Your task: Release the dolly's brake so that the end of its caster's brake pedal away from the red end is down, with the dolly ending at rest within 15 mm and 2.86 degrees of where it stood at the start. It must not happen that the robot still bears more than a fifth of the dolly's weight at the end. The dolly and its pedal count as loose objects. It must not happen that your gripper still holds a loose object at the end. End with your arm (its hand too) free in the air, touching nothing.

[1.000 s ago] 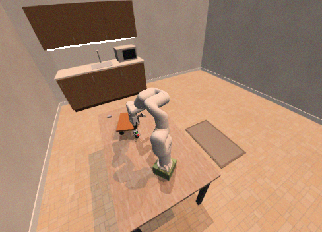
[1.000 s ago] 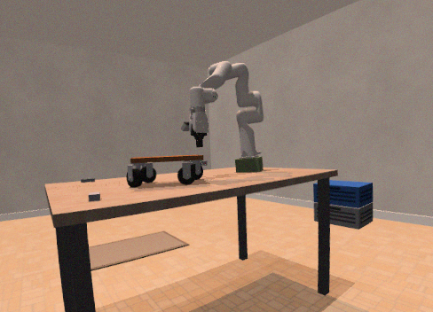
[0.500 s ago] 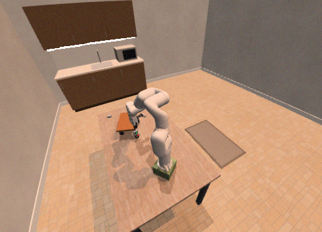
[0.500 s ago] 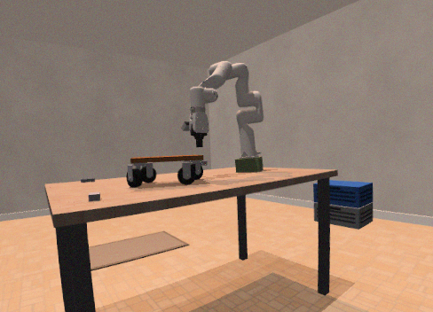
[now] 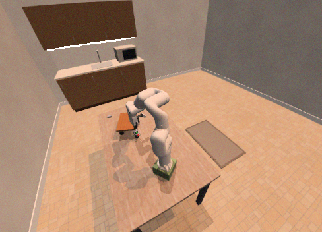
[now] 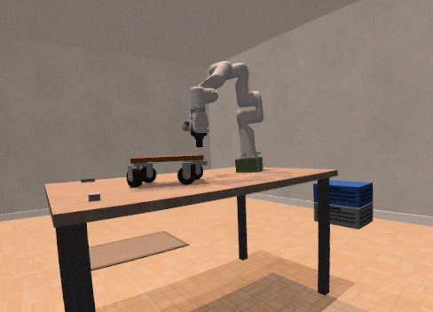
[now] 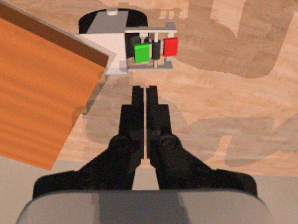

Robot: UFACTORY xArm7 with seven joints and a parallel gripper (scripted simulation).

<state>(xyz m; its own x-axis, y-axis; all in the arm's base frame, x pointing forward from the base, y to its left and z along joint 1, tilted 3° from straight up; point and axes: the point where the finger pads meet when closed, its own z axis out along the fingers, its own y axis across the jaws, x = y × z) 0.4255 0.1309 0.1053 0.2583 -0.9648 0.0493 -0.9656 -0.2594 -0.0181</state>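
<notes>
My hand is 10 mm past the brake pedal and 100 mm above it.
</notes>
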